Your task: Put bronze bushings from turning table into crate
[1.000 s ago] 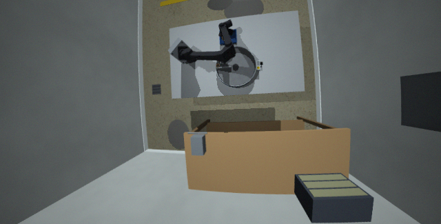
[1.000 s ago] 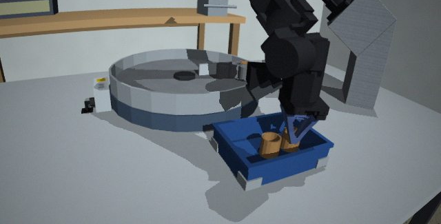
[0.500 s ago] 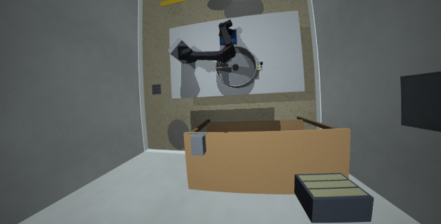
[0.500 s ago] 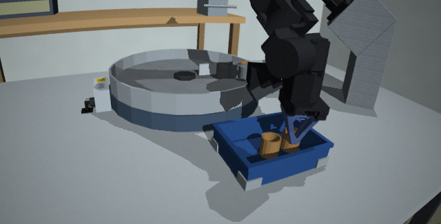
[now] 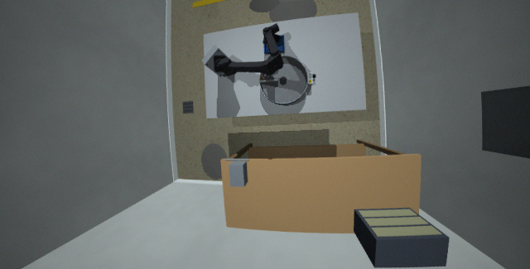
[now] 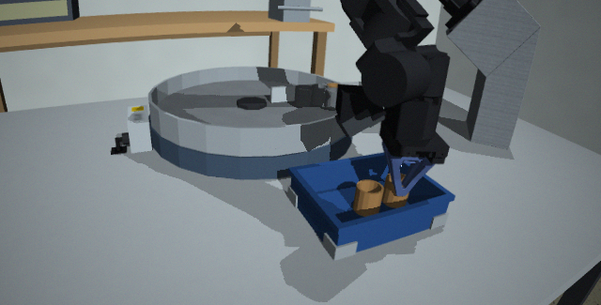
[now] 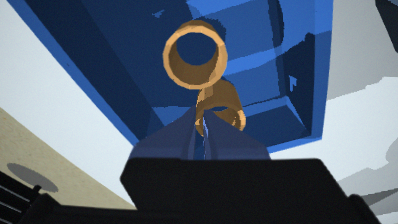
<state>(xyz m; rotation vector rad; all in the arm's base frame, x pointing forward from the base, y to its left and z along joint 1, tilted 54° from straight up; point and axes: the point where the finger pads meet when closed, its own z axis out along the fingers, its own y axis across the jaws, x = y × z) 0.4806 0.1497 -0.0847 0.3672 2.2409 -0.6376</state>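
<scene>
Right now the crate is 40 mm ahead of my hand, 20 mm to the right of it and 10 mm below it. From my hand the other things lie so: turning table: 370 mm to the right, 40 mm ahead, 10 mm above.
</scene>
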